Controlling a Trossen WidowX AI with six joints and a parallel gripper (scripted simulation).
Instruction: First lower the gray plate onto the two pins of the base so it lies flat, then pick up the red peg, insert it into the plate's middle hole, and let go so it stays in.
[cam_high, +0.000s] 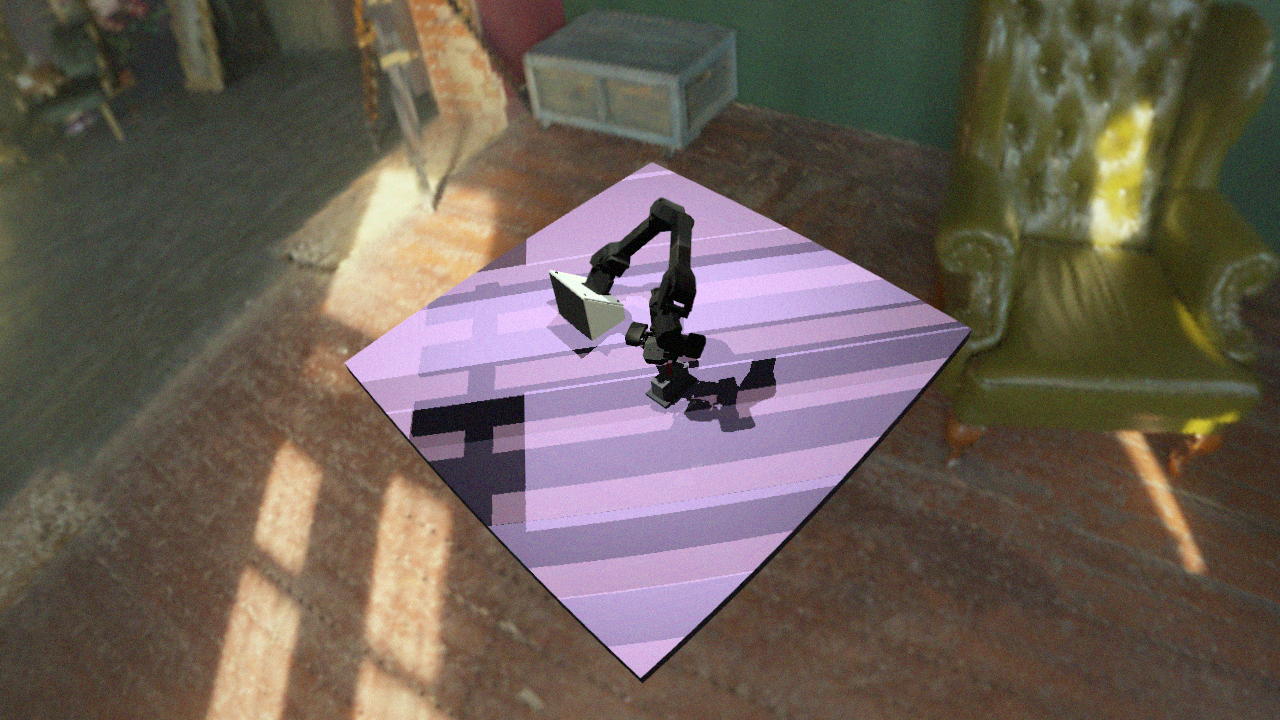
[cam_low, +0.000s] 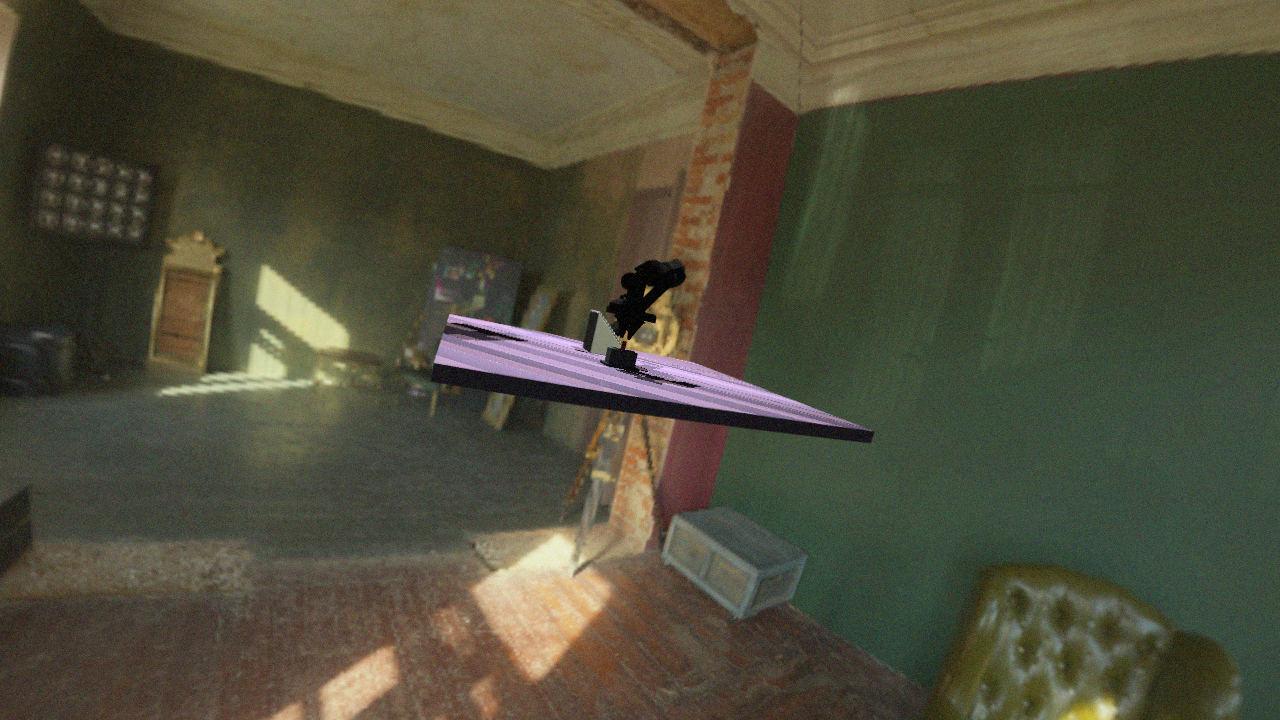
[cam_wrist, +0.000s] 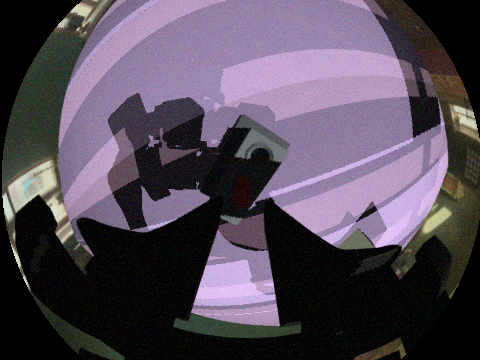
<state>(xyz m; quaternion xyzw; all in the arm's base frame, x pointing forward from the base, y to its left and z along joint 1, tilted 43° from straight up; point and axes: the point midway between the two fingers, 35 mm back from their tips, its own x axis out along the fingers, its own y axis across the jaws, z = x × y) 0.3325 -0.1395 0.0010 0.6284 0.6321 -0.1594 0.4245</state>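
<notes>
My gripper tip is 5 cm above the red peg. Round my gripper tip: gray plate: 5 cm below.
</notes>
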